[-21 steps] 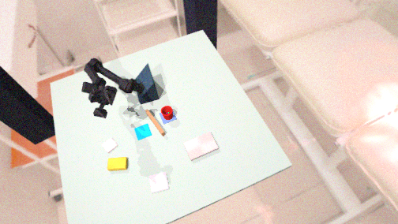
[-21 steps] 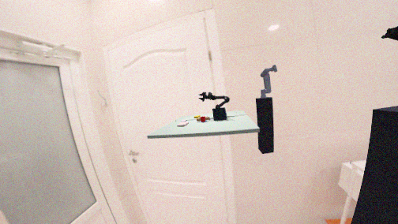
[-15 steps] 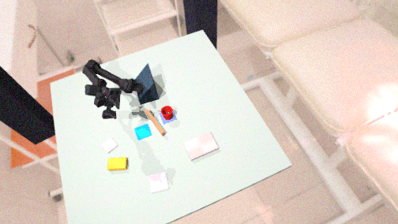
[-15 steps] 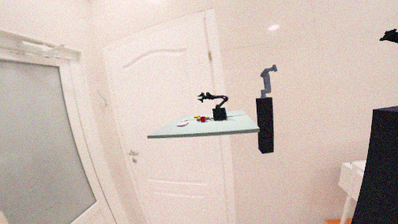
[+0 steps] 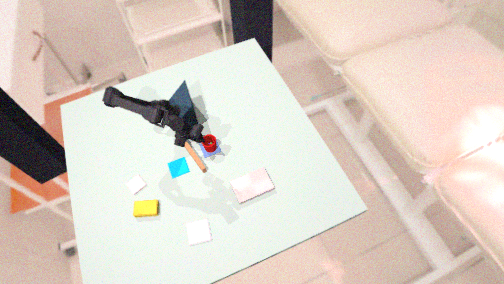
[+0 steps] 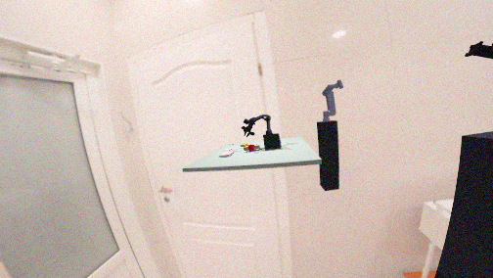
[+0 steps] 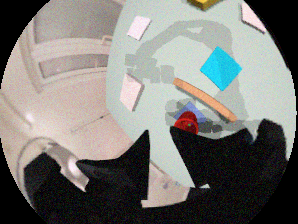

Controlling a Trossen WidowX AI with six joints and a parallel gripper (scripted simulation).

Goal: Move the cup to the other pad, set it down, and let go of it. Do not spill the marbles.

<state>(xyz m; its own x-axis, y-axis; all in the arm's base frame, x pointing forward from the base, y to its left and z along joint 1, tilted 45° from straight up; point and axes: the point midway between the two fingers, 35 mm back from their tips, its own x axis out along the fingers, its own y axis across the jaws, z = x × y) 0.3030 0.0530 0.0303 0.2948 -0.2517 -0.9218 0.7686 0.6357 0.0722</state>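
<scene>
The red cup lies 6 cm behind my gripper tip, 4 cm to the left of it and 14 cm below it. From my gripper tip the other things lie so: blue pad 6 cm behind, 4 cm to the left, 19 cm below; then orange bar 5 cm behind, 6 cm to the right, 17 cm below; then cyan pad 4 cm behind, 15 cm to the right, 19 cm below.
</scene>
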